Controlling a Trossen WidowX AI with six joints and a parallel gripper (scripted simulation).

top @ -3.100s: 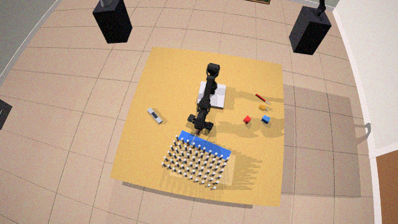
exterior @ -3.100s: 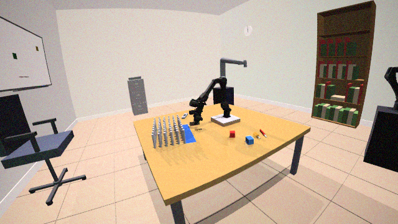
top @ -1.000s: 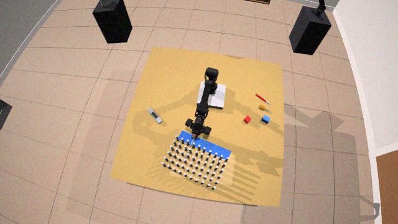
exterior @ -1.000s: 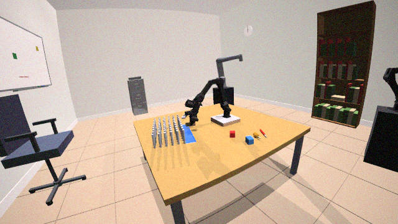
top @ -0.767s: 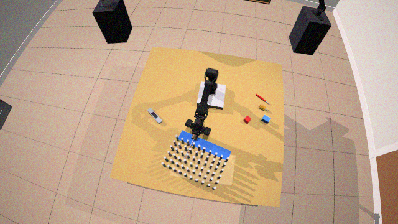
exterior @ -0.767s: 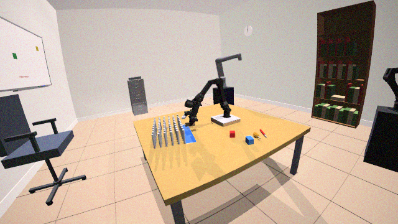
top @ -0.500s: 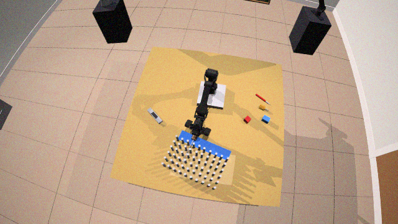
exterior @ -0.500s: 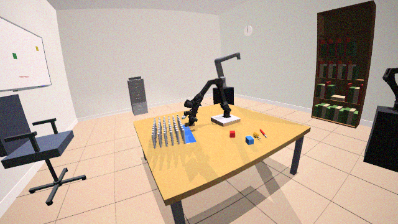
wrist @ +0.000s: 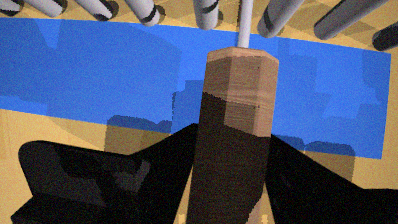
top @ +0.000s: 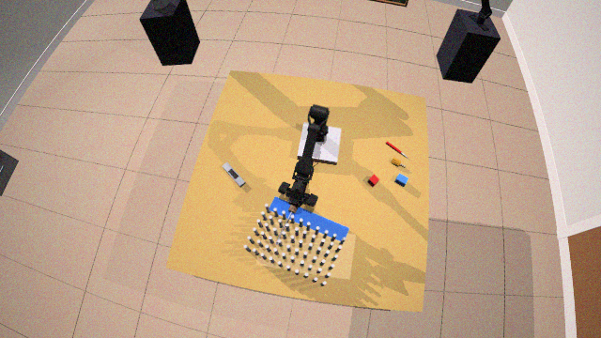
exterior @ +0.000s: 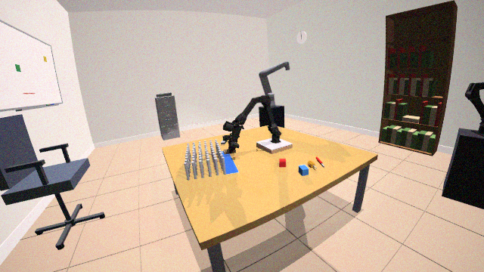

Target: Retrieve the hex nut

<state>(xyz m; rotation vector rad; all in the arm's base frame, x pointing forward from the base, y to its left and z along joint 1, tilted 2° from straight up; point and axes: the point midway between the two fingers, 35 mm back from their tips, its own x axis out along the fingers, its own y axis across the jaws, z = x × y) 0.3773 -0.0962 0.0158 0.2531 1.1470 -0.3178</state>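
Now: gripper tip 7 cm to the right of the blue taped strip, 6 cm short of it and 3 cm above it. The rest, counted from my gripper tip: red cube (40 cm to the left, 15 cm behind, 1 cm below); grey flat bar tool (34 cm to the right, 16 cm behind, 1 cm below); blue cube (56 cm to the left, 16 cm behind, 1 cm below).
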